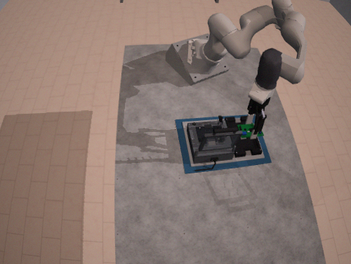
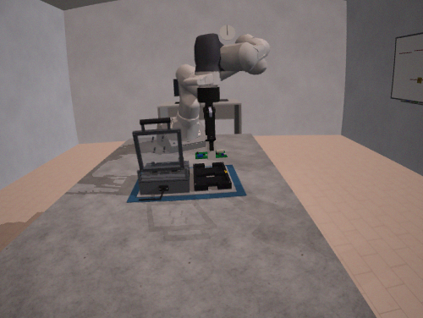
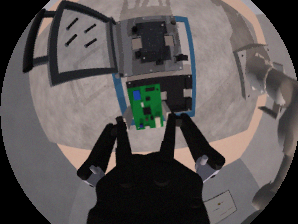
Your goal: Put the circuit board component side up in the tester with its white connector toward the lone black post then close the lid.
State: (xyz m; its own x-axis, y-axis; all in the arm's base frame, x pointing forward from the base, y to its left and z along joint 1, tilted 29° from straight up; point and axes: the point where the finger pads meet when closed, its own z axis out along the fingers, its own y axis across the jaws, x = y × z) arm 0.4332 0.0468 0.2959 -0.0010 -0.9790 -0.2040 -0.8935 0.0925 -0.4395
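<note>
The tester bed is 160 mm to the right of my hand, 70 mm below it and 40 mm behind it. Also, from my hand: green circuit board: 20 mm below; then framed clear lid: 170 mm to the right, 80 mm ahead, 40 mm above.
</note>
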